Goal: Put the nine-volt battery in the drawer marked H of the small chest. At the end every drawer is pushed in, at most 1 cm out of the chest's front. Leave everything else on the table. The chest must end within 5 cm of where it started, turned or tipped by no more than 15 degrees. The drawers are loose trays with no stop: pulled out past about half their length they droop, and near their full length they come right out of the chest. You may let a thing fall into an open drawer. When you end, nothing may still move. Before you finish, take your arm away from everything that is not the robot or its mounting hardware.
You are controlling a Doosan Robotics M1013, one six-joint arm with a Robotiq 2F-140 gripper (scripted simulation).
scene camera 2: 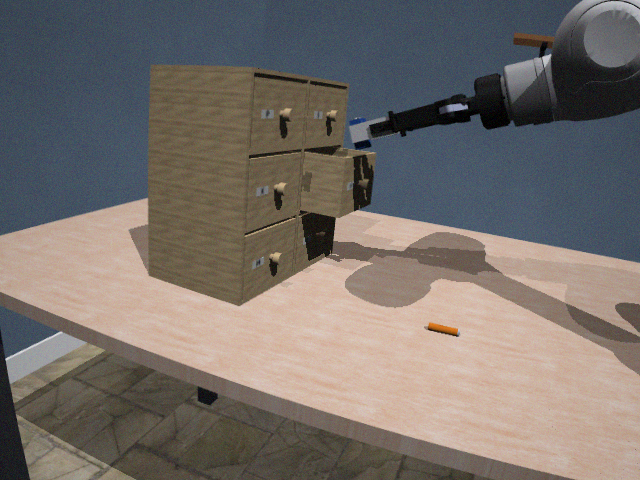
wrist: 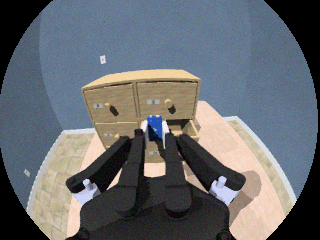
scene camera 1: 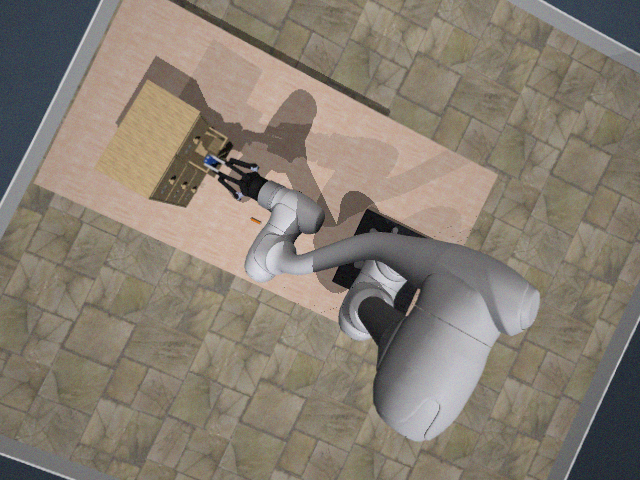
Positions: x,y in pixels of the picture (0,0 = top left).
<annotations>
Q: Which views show the drawer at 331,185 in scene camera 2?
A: Scene camera 2, the wrist view and scene camera 1: all of them.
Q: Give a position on a small wooden chest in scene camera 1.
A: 155,127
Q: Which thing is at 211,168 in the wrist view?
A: My gripper.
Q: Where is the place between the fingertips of my gripper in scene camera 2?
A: At 355,134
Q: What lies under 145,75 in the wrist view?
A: A small wooden chest.
</annotations>
